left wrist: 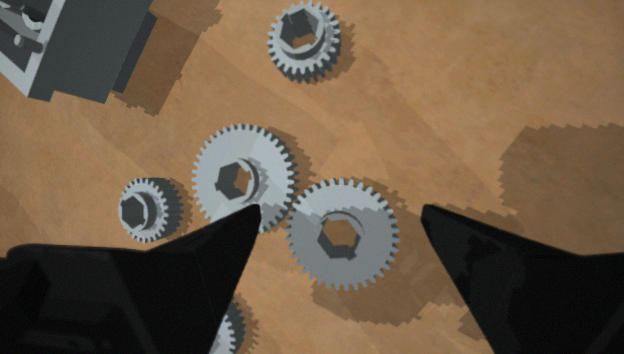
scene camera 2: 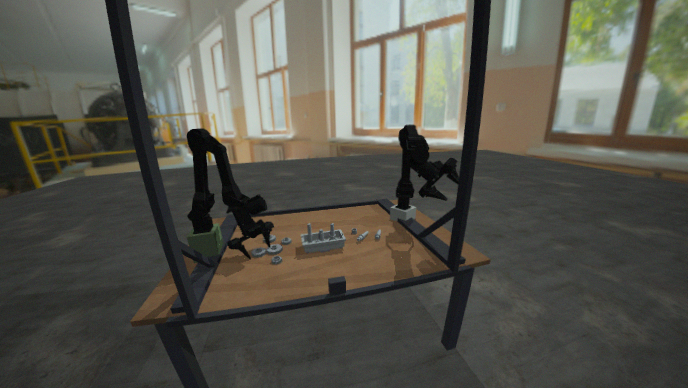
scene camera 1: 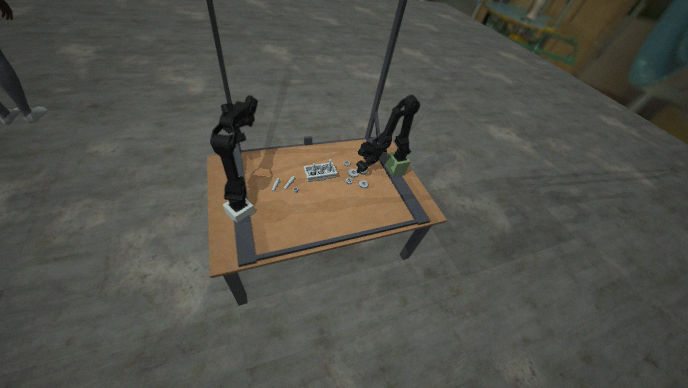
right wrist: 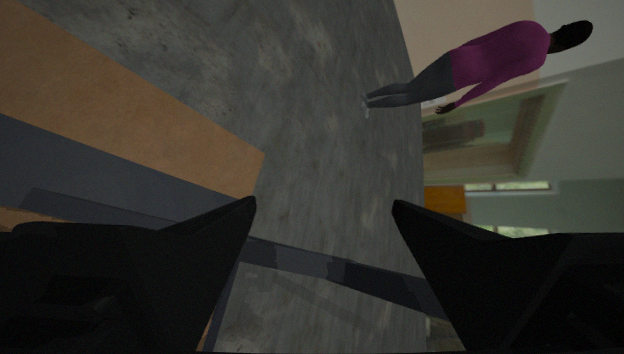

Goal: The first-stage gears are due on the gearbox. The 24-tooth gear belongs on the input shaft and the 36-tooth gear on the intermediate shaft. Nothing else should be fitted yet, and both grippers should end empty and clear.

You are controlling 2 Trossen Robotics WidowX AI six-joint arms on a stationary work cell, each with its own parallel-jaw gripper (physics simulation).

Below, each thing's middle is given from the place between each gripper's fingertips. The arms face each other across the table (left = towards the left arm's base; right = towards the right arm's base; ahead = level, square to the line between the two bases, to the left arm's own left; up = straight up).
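My right hand is 230 mm above the grey gearbox [left wrist: 81, 55], 440 mm to the right of it and 250 mm short of it. Green arm base [scene camera 2: 208, 244]: 200 mm below my right hand, 910 mm to the left of it, 360 mm ahead of it.
My left gripper is 50 mm below the green arm base, 70 mm short of it and 210 mm to the right of it. The grey gearbox is 20 mm above my left hand, 260 mm to the right of it and 40 mm behind it.
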